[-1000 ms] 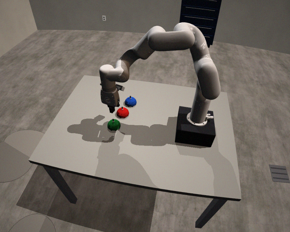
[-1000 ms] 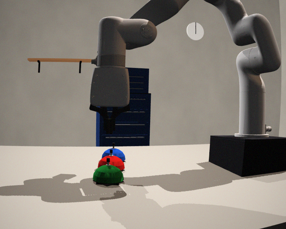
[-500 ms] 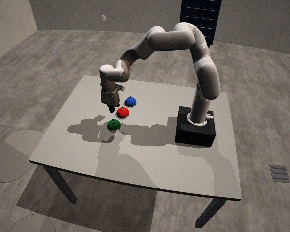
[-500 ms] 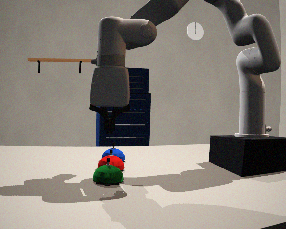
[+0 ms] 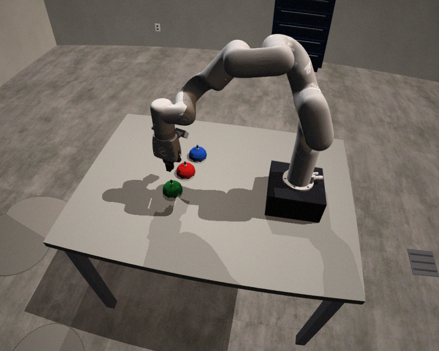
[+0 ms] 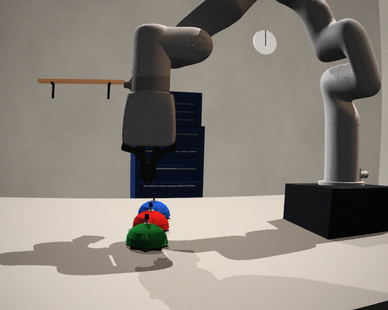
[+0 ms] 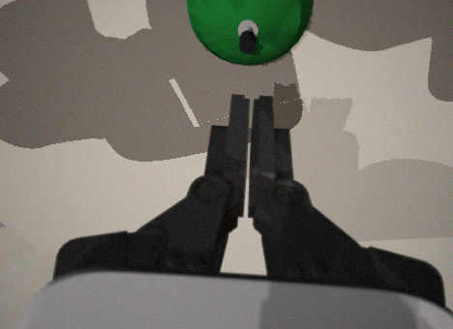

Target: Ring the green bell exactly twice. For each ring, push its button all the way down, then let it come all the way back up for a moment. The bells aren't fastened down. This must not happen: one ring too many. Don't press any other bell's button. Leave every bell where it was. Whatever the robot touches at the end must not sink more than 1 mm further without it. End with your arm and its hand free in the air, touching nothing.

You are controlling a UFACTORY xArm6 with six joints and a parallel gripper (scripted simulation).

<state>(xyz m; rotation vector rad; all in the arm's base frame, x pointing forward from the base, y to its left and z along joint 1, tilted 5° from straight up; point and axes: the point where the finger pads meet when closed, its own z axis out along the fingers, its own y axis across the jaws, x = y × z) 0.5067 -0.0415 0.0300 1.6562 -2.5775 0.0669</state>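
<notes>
My gripper is now 110 mm above the green bell. Round my hand: blue bell (100 mm behind, 220 mm to the right, 110 mm below); then red bell (50 mm behind, 110 mm to the right, 110 mm below).
</notes>
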